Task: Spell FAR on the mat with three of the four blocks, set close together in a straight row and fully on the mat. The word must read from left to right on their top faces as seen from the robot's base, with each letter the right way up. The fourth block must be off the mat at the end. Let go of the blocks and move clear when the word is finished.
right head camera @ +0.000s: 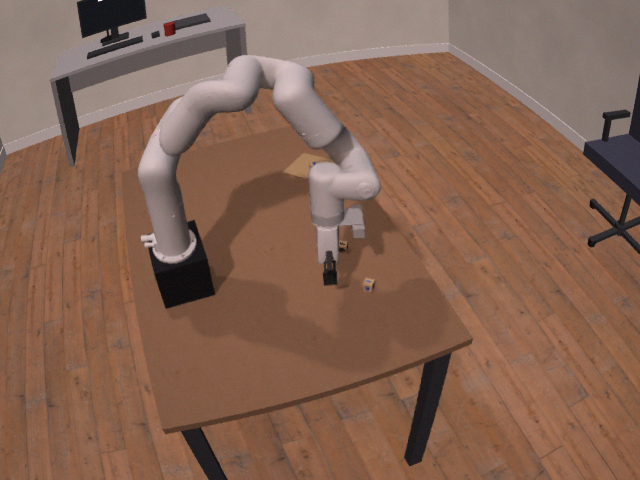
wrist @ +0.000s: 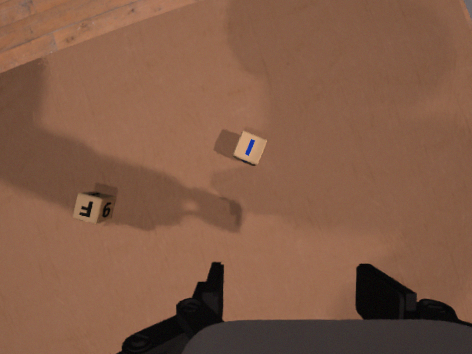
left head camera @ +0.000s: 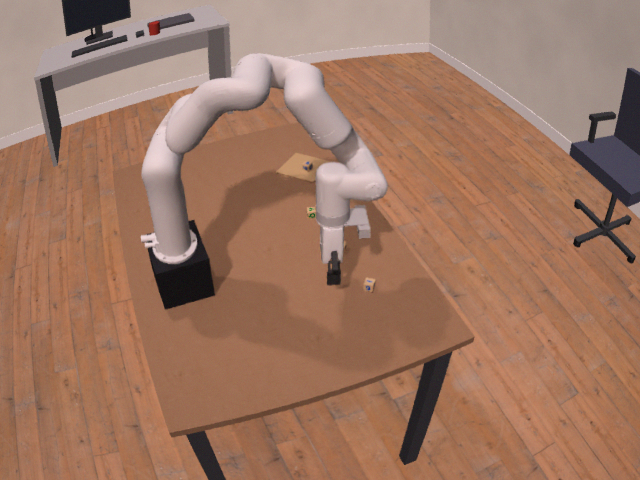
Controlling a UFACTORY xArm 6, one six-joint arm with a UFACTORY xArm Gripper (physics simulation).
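My gripper (left head camera: 333,281) (right head camera: 329,281) (wrist: 289,286) is open and empty above the table. A block with a blue bar like an I on top (left head camera: 369,284) (right head camera: 368,284) (wrist: 250,148) lies ahead of the fingers in the wrist view. The block with a black F on top (right head camera: 343,246) (wrist: 87,208) lies left in that view, its F looking upside down there; the arm mostly hides it in the left head view. A block with green marks (left head camera: 311,212) stands beside the arm, off the mat. A block with blue marks (left head camera: 307,165) (right head camera: 313,163) is on the mat (left head camera: 291,166) (right head camera: 295,168); its letter is too small to read.
The arm covers part of the mat in both head views. The brown table (left head camera: 248,356) (right head camera: 248,356) carries the black robot base (left head camera: 183,284) (right head camera: 183,284). A grey desk (left head camera: 219,23) (right head camera: 235,23) and an office chair (left head camera: 610,160) (right head camera: 620,160) stand away from the table.
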